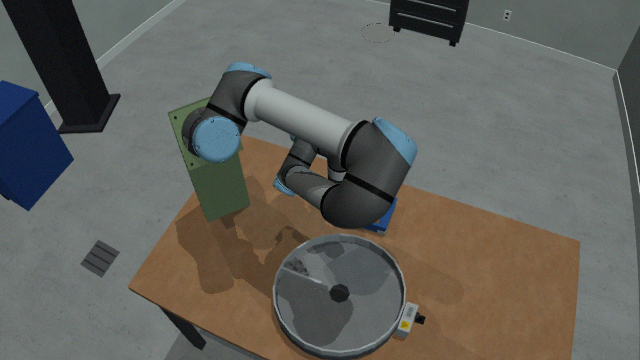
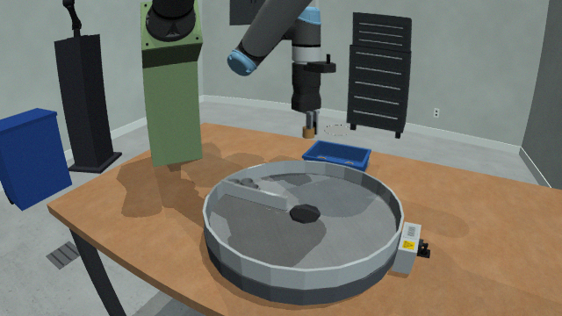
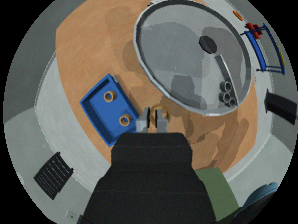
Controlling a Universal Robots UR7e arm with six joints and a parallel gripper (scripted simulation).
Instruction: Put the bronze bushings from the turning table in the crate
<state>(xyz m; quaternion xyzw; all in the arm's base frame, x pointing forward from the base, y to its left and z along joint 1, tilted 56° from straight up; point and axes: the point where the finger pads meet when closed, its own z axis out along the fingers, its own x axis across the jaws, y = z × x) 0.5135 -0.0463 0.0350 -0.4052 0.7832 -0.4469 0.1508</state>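
The blue crate is 90 mm ahead of my hand, 110 mm to the left of it and 140 mm below it. From my hand the other things lie so: grey turning table 10 mm behind, 250 mm to the right, 110 mm below.
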